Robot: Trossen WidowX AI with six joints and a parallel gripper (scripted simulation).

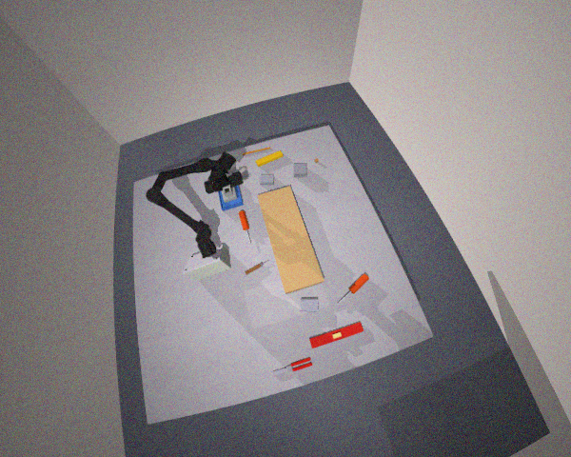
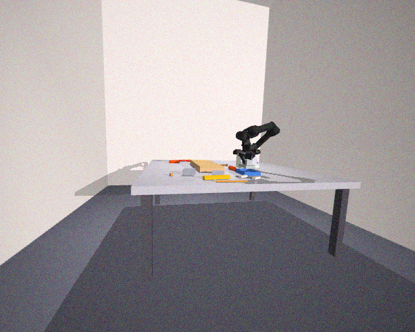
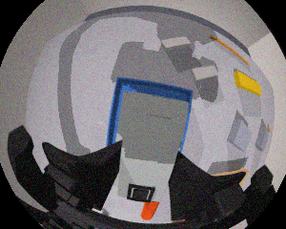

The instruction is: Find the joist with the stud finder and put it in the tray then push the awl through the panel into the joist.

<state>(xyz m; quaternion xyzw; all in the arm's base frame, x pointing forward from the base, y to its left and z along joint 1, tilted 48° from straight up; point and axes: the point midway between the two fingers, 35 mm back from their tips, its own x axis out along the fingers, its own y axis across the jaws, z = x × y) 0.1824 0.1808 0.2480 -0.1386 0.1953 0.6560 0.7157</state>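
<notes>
The blue tray is 50 mm below my gripper tip. Also, from my gripper tip: grey stud finder (20 mm to the right, 20 mm above); then yellow bar (280 mm ahead, 130 mm to the left, 60 mm below); then green light (40 mm to the right, 30 mm above).
</notes>
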